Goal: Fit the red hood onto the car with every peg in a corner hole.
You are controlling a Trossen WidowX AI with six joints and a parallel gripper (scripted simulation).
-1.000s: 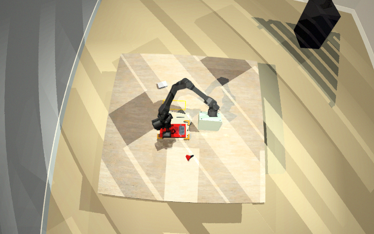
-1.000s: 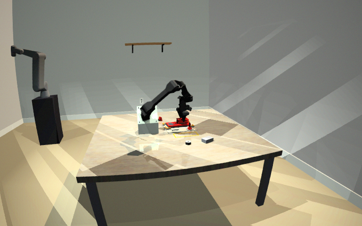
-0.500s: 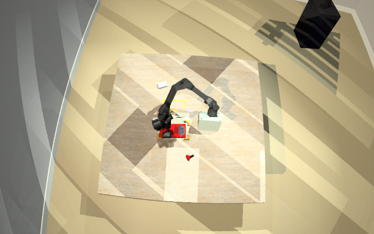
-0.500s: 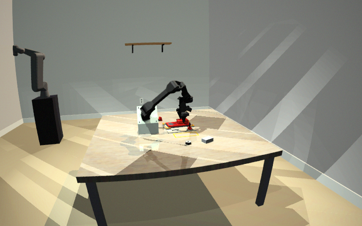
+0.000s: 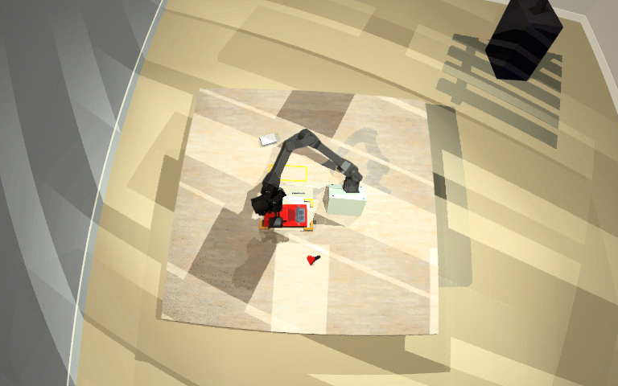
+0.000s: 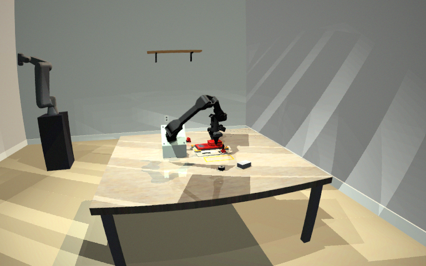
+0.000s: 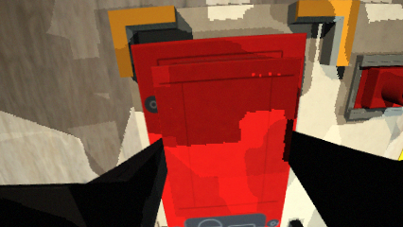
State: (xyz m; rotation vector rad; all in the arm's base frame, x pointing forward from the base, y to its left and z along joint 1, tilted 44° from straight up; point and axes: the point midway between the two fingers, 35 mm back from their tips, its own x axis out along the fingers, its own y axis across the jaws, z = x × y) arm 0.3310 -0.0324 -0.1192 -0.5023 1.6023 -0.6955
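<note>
My gripper tip is now 10 mm below the red hood. Round my gripper tip: small wheel: 120 mm behind, 400 mm to the right, 30 mm below; engine block: 10 mm below.
</note>
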